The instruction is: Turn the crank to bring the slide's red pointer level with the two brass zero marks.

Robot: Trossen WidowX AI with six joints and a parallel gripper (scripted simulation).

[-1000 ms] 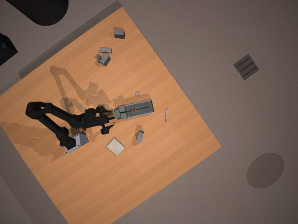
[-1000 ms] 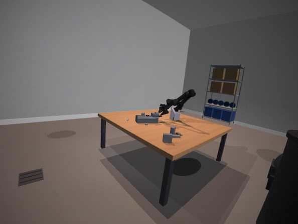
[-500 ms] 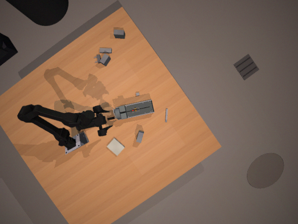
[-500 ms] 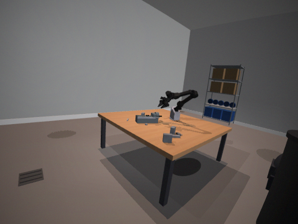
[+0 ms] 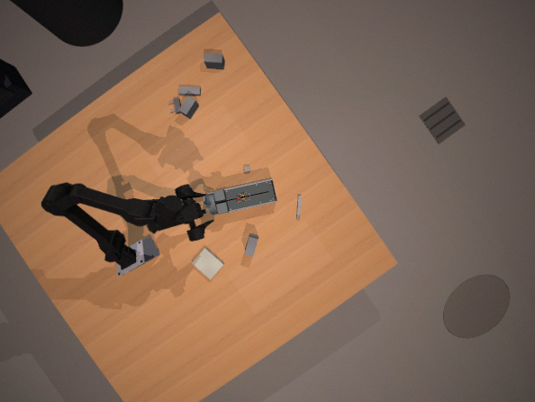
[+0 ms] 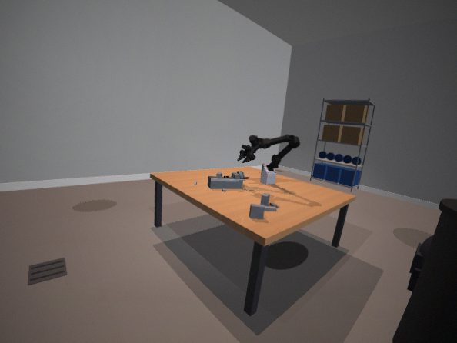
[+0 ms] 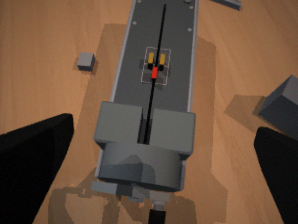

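Now: the red pointer 100 mm ahead of my gripper tip, 10 mm to the right of it and 120 mm below it. The rest, counted from my gripper tip: white square plate 150 mm behind, 190 mm to the right, 190 mm below; then small grey cube 180 mm ahead, 80 mm to the left, 200 mm below; then dark crank handle 70 mm behind, 10 mm to the left, 140 mm below.
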